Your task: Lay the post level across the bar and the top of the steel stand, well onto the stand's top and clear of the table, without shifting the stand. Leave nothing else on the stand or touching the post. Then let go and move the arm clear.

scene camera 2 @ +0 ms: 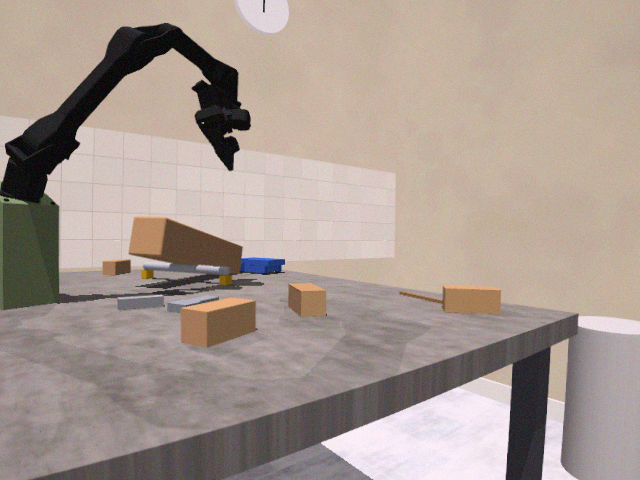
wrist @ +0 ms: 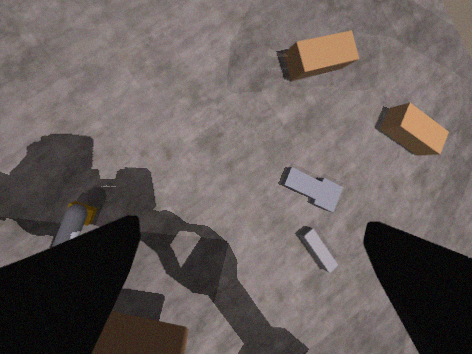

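Observation:
The big wooden post (scene camera 2: 186,242) (wrist: 140,335) lies tilted over the grey bar (scene camera 2: 206,269) (wrist: 70,222), which has yellow feet. In the scene view its left end is raised and its right end slopes down behind the bar; whether that end touches the table is hidden. A T-shaped grey piece (scene camera 2: 192,303) (wrist: 315,189) and a slim grey piece (scene camera 2: 140,302) (wrist: 320,250) lie low on the table; I cannot tell which thing is the steel stand. My gripper (scene camera 2: 230,165) (wrist: 253,229) is open and empty, high above the table, higher than the post.
Wooden blocks (scene camera 2: 219,322) (scene camera 2: 308,299) (wrist: 327,52) (wrist: 425,130) stand apart from the grey pieces. Another block (scene camera 2: 471,299) is at the right by a thin stick (scene camera 2: 418,296). A small block (scene camera 2: 116,267) and a blue object (scene camera 2: 262,265) are farther back.

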